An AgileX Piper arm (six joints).
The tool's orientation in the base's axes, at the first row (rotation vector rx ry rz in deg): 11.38, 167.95, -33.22
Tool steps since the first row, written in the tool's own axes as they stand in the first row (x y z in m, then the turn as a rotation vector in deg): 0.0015, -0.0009, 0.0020, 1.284, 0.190, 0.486; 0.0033, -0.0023, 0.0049, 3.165, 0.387, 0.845; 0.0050, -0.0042, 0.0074, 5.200, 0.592, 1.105; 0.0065, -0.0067, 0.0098, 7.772, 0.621, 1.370
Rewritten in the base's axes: -0.0014, -0.0014, -0.0018, -1.172, 0.116, -0.731; -0.0030, -0.0037, -0.0042, -2.943, 0.347, -1.449; -0.0047, -0.0062, -0.0061, -4.875, 0.640, -2.106; -0.0063, -0.0093, -0.0076, -7.361, 0.823, -2.793
